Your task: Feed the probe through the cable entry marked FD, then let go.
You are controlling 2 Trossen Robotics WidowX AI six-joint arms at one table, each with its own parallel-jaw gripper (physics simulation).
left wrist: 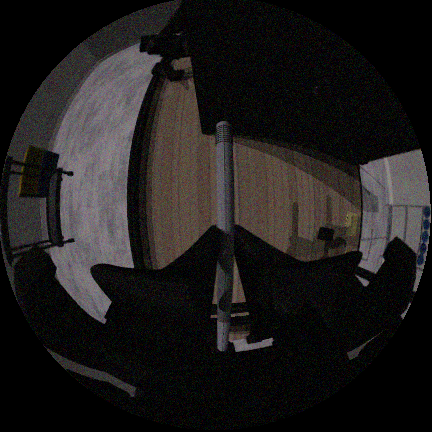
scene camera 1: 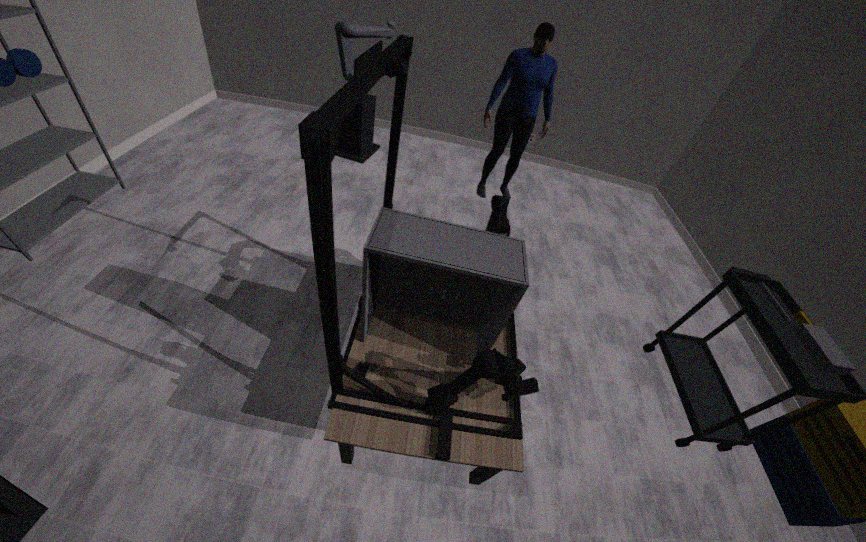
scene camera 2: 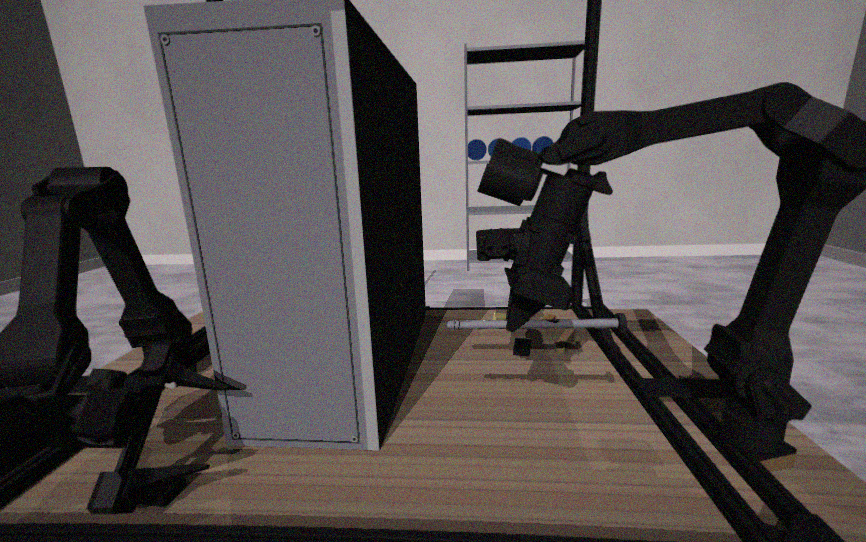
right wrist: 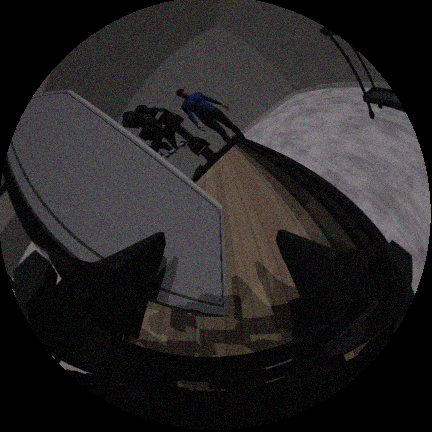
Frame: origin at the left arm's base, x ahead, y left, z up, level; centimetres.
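Where they show: left gripper, fingertip midpoint: (left wrist: 224, 230) (scene camera 2: 509, 329) (right wrist: 175, 150); right gripper, fingertip midpoint: (left wrist: 177, 67) (scene camera 2: 219, 425) (right wrist: 222, 237); left arm's base, link origin: (left wrist: 214, 329) (scene camera 2: 751, 440) (right wrist: 211, 156); right arm's base, link origin: (scene camera 1: 432, 407).
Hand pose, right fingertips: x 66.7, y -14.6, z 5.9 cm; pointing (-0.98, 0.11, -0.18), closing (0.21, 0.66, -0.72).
Each offset is from my right fingertips to the top centre of the thing. "pt": to the spot under its first point. Level surfaces: height alone.
The probe @[dx -40.4, dy +4.5, dz +11.4 cm] (scene camera 2: 574, 323) (left wrist: 225, 180), a thin grey rod with a ribbed end, is level above the table. My left gripper (scene camera 2: 516, 322) (left wrist: 224, 230) is shut on it near its middle. In scene camera 2 its ribbed end points left toward the dark side of the grey cabinet @[dx -18.1, dy -28.6, dz +48.6 cm] (scene camera 1: 447, 242) (scene camera 2: 268, 223) (left wrist: 285, 75) (right wrist: 125, 190), apart from it. The cable entries and the mark FD cannot be made out; that face is in deep shade. My right gripper (right wrist: 222, 237) is open and empty beside the cabinet's light panel. Its fingers are hard to make out in scene camera 1.
A small black block @[dx -52.5, dy -22.7, dz -6.4 cm] (scene camera 2: 521, 347) (left wrist: 326, 233) shows near the probe, with a yellow patch @[pt dx -55.6, dy -37.4, dz -6.9 cm] (left wrist: 351, 223) nearby. Black frame rails run along the table @[dz -7.8 cm] (scene camera 2: 485, 415). A black upright frame (scene camera 1: 322, 255) stands at the table's left in scene camera 1. A person (scene camera 1: 526, 83) stands beyond.
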